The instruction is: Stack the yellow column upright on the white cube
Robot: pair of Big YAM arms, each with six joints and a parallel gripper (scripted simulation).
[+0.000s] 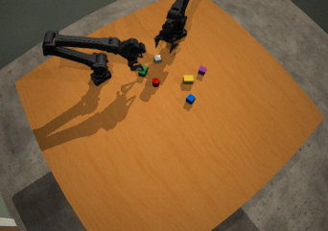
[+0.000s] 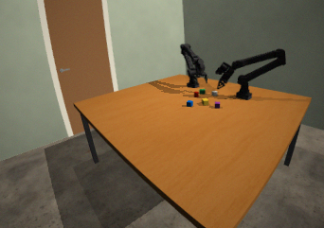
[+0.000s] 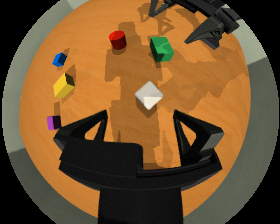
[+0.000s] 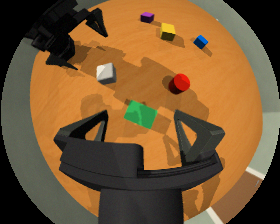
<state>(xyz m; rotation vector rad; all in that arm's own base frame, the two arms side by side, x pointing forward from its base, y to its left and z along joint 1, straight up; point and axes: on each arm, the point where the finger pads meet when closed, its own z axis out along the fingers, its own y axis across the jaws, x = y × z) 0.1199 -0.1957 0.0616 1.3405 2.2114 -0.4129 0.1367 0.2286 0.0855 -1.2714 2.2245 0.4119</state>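
My left hand is 23 cm short of the yellow column, 7 cm above it and 2 cm to the right of it. The rest, counted from my left hand: white cube: 7 cm below, 4 cm to the right; then red cylinder: 15 cm to the right, 14 cm ahead, 7 cm below; then green cube: 17 cm to the right, 7 cm below, 2 cm ahead.
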